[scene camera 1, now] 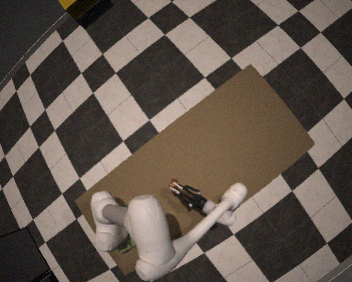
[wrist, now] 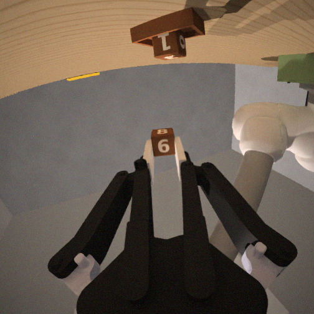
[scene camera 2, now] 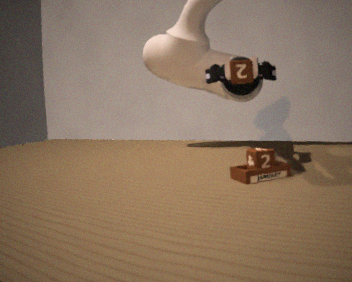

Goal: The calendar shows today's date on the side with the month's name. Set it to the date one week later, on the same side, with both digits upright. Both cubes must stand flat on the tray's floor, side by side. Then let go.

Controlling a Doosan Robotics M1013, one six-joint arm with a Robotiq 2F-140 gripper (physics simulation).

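The brown tray (scene camera 2: 239, 175) (wrist: 167, 25) stands on the table with its JANUARY side toward scene camera 2. One cube (scene camera 2: 261, 159) (wrist: 169, 46) sits in it, with an upright 2 above JANUARY and a 4 on its left side; its 1 and 0 faces show in the wrist view. My gripper (scene camera 1: 176, 188) (scene camera 2: 241, 73) (wrist: 163, 146) is shut on the other cube (scene camera 2: 241, 71) (wrist: 163, 142), high above the tray and level, pointing toward scene camera 2. The held cube shows an upside-down 2 there, and 6 and 8 in the wrist view. In scene camera 1, cube and tray blur together.
The wooden table (scene camera 1: 240, 115) (scene camera 2: 125, 210) lies beneath. A green block (scene camera 1: 127, 246) (wrist: 296, 68) is near the arm's base. The arm's links (scene camera 1: 150, 225) (scene camera 2: 175, 60) reach over the table. A yellow and black object (scene camera 1: 75, 5) stands on the floor beyond the table.
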